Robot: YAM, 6 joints.
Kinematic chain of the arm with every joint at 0, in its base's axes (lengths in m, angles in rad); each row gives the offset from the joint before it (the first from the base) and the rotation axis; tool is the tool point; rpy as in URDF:
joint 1: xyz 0 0 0.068 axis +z
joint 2: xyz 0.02 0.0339 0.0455 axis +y
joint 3: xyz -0.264 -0.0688 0 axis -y
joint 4: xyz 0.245 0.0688 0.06 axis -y
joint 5: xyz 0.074 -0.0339 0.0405 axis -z
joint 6: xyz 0.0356 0 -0.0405 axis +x
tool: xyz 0 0 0 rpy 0 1.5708 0
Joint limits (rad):
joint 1: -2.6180..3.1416
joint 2: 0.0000..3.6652
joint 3: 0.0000..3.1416
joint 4: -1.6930..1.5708
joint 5: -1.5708..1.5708
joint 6: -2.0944..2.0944
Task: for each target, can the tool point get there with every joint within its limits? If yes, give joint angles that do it. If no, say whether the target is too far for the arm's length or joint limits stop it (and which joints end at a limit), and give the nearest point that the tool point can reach.
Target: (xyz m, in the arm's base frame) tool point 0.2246 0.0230 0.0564
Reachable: yes | joints 0.1714 1.7409 0.4766 -0.0253 0.4554 0.8008
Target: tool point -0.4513 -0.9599 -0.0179
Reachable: no: too far | nearest point -0.2727 -0.5800 0.0351 | short by 0.423 m
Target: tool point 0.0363 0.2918 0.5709
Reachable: yes | joints 1.5021 1.7418 2.5530 -1.0177 0.4704 -0.8948
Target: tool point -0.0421 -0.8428 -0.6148
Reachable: no: too far | nearest point -0.0252 -0.5036 -0.2746 | short by 0.481 m
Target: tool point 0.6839 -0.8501 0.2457
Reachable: no: too far | nearest point 0.4019 -0.4995 0.1902 | short by 0.453 m
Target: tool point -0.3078 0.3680 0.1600
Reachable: yes | joints 2.1961 2.2594 1.4188 0.6633 -1.2872 -1.6182
